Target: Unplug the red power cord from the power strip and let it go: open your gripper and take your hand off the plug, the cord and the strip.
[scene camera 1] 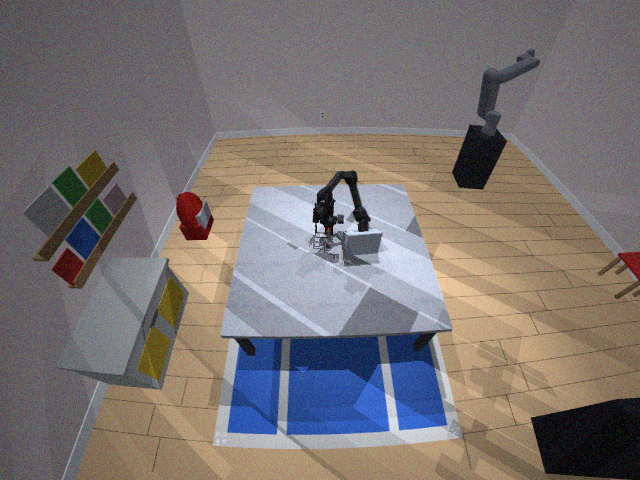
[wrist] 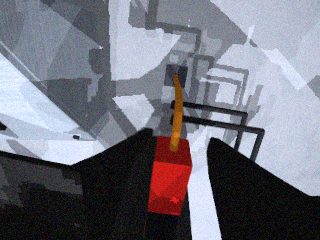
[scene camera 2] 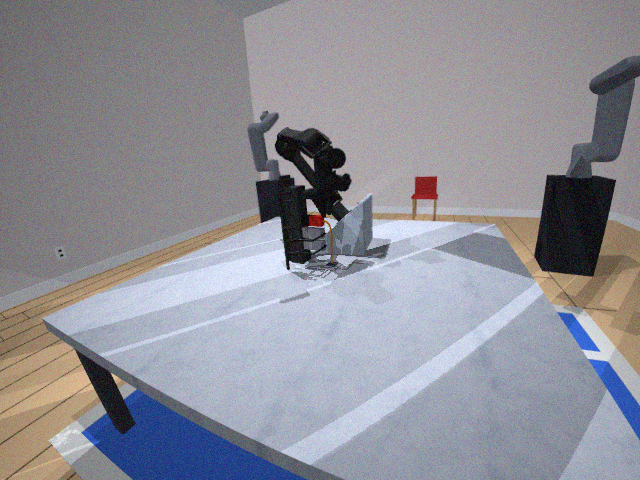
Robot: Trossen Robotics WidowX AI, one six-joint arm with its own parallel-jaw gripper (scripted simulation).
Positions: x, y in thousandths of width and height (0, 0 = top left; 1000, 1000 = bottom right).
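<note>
Visible: my gripper (scene camera 2: 510, 451), present in the wrist view (wrist: 564, 585) as well.
</note>
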